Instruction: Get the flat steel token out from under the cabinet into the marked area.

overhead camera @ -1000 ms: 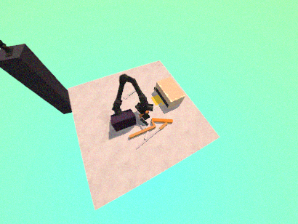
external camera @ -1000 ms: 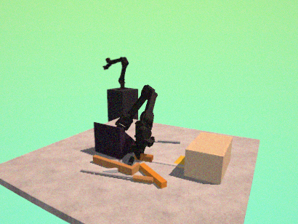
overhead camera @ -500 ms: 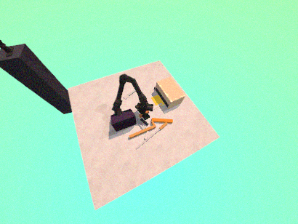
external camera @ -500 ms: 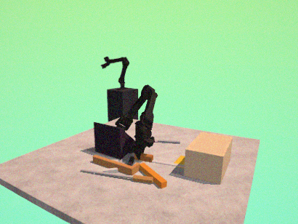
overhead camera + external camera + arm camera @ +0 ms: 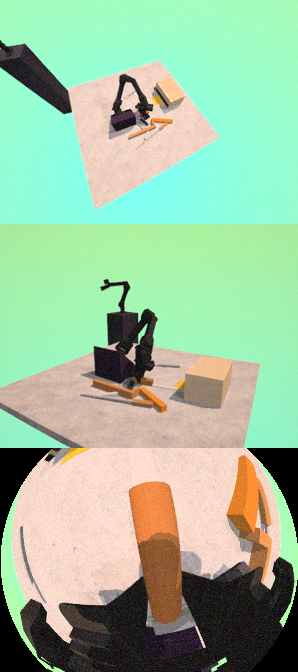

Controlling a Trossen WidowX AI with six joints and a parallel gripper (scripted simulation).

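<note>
Now: gripper tip 2 cm past the dark-handled tool and 5 cm to the left of it. From my gripper tip the other things lie so: orange bar 18 cm ahead, 12 cm to the right, 1 cm above.
</note>
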